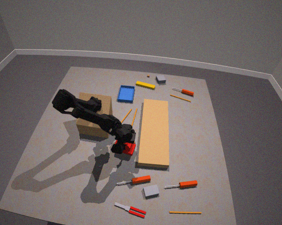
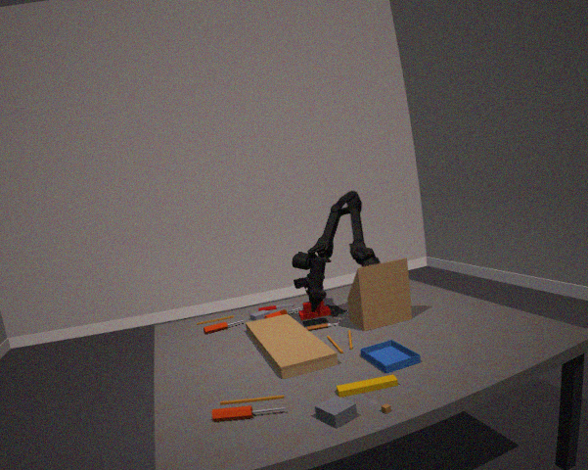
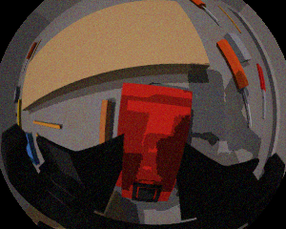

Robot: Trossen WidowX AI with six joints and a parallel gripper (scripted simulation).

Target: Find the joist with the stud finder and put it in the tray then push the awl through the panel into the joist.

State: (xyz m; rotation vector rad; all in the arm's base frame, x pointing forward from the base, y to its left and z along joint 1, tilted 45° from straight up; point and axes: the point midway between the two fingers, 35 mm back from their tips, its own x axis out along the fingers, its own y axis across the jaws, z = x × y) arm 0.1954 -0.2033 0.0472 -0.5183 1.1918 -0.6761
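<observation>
The awl is 2 cm behind my gripper tip, 8 cm to the left of it and 5 cm below it. From my gripper tip the other things lie so: blue tray: 7 cm behind, 50 cm to the left, 4 cm below; red stud finder: 2 cm behind, 2 cm above; yellow bar: 7 cm ahead, 63 cm to the left, 5 cm below.
</observation>
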